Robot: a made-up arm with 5 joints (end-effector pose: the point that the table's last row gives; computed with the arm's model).
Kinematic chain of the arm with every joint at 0, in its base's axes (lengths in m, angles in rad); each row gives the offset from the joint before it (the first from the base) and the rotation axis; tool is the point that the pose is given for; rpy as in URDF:
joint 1: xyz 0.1 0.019 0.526 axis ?
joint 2: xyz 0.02 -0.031 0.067 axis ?
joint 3: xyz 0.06 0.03 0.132 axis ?
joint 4: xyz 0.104 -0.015 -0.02 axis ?
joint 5: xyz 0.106 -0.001 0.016 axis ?
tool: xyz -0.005 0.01 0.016 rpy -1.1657 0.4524 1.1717
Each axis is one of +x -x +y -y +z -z.
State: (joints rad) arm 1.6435 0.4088 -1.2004 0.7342 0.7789
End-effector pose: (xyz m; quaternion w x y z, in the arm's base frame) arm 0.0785 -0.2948 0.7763 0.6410 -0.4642 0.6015 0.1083
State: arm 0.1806 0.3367 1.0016 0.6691 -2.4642
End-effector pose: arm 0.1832 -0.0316 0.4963 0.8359 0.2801 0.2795 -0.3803
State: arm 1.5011 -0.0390 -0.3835 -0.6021 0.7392
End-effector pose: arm 0.1160 -0.1927 0.8489 0.3516 -0.7533 0.5366 -0.1448
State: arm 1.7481 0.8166 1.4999 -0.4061 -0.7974
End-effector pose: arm 0.0664 -0.0469 0.4702 0.8385 0.4712 0.1139 -0.2486
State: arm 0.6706 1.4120 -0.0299 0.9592 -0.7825
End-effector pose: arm 0.1762 -0.0685 0.3523 0.7233 0.4869 0.4443 0.2062
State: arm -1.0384 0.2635 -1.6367 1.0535 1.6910
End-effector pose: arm 0.2273 0.2306 0.8386 0.1284 0.9268 0.1640 -0.3126
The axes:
joint 1: -z
joint 2: +y
joint 3: +y
joint 4: +y
joint 5: -x

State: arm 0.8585 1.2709 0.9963 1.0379 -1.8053
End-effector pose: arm 0.0596 0.0124 0.5024 0.3470 0.5537 0.6810 -0.3305
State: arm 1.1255 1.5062 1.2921 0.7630 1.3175
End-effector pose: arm 0.0813 0.0605 0.5572 0.1502 0.6257 -0.2828 0.7113
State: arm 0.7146 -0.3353 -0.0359 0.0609 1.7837
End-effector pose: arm 0.2735 -0.1361 0.7900 0.1208 -0.7046 0.6311 0.3010
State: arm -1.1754 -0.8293 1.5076 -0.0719 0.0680
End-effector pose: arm 0.1565 0.1389 0.6137 0.1100 -0.3484 -0.1597 0.9171
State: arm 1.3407 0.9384 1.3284 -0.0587 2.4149
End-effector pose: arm 0.0906 -0.0014 0.4760 0.0848 -0.0753 -0.0117 0.9935
